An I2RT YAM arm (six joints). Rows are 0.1 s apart.
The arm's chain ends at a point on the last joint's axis. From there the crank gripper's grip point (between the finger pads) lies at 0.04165 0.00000 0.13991 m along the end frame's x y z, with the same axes.
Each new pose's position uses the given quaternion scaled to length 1; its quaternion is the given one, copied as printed.
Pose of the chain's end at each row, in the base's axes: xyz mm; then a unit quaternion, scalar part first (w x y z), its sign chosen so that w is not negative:
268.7 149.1 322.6 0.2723 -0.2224 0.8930 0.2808
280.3 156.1 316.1 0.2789 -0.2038 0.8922 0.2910
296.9 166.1 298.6 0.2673 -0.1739 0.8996 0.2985
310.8 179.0 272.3 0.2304 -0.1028 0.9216 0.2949
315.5 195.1 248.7 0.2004 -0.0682 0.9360 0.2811
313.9 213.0 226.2 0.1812 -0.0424 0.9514 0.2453
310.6 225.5 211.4 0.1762 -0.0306 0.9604 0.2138
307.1 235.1 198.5 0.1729 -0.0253 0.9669 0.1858
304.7 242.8 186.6 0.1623 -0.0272 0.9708 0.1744
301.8 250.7 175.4 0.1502 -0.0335 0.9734 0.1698
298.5 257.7 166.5 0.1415 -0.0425 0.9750 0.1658
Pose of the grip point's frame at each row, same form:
287.9 226.0 200.0 0.2723 -0.2224 0.8930 0.2808
301.6 236.3 196.0 0.2789 -0.2038 0.8922 0.2910
316.5 247.9 179.3 0.2673 -0.1739 0.8996 0.2985
325.4 259.4 151.4 0.2304 -0.1028 0.9216 0.2949
324.7 271.9 124.9 0.2004 -0.0682 0.9360 0.2811
320.5 280.8 97.1 0.1812 -0.0424 0.9514 0.2453
317.1 285.2 78.3 0.1762 -0.0306 0.9604 0.2138
313.5 287.2 62.3 0.1729 -0.0253 0.9669 0.1858
308.1 291.6 49.1 0.1623 -0.0272 0.9708 0.1744
301.4 297.8 37.2 0.1502 -0.0335 0.9734 0.1698
295.3 303.1 27.8 0.1415 -0.0425 0.9750 0.1658

